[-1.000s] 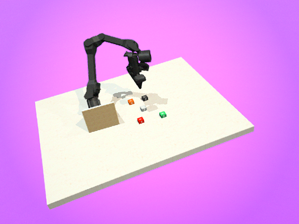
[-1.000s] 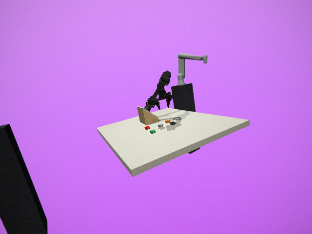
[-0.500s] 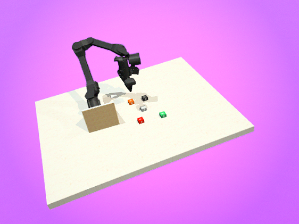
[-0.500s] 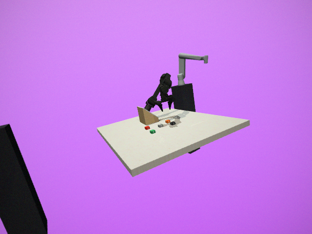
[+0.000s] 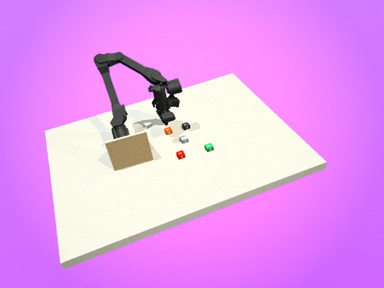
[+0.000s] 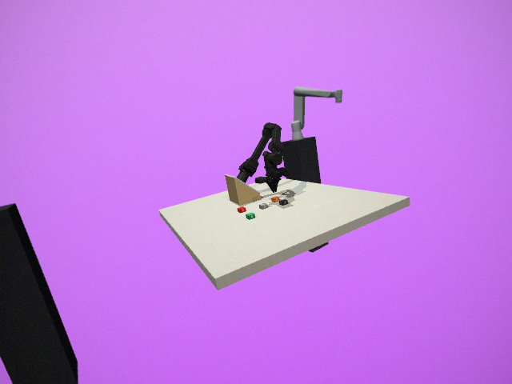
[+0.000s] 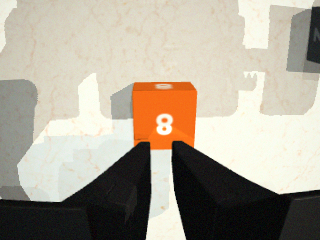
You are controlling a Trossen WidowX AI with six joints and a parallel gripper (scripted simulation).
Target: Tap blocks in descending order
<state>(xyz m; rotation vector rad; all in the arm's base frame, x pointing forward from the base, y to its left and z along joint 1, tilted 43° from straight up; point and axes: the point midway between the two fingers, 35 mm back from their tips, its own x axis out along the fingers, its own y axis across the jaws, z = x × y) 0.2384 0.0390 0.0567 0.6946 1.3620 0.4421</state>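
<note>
Right now my gripper tip is 4 cm above the orange block. From my gripper tip the other things lie so: grey block: 4 cm ahead, 11 cm to the right, 4 cm below; then black block: 9 cm ahead, 2 cm to the right, 4 cm below; then red block: 3 cm behind, 20 cm to the right, 4 cm below.
</note>
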